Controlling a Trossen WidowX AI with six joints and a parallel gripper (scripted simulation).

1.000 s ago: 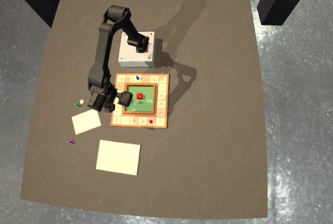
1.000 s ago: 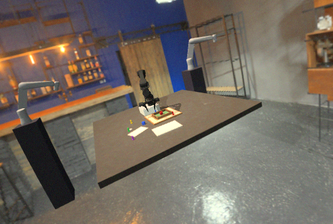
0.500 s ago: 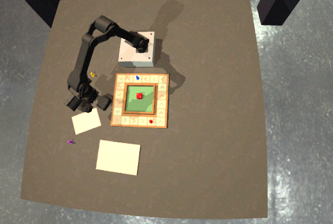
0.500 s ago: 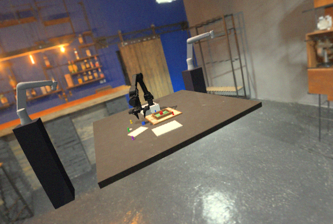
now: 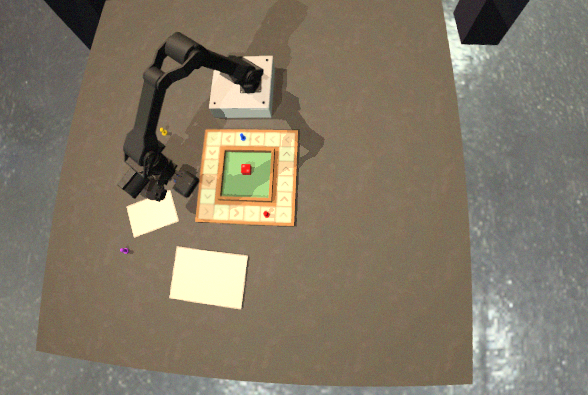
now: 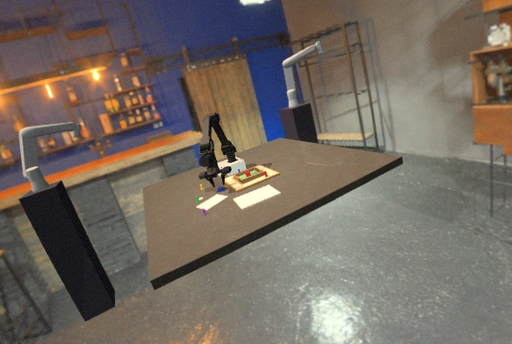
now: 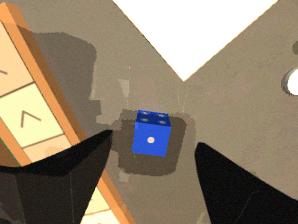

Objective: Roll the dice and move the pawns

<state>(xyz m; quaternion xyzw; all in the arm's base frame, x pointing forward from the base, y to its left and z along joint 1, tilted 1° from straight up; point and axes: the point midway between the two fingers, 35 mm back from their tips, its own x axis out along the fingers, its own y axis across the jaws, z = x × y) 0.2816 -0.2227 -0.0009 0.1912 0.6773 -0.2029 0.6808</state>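
Now: gripper tip 110 mm short of the red pawn, 260 mm to the right of it and 10 mm above it. Also, from my gripper tip: yellow pawn: 170 mm behind, 70 mm to the right, 20 mm below; green pawn: 10 mm ahead, 140 mm to the right, 20 mm below; white piece: 10 mm behind, 120 mm to the right, 30 mm below.
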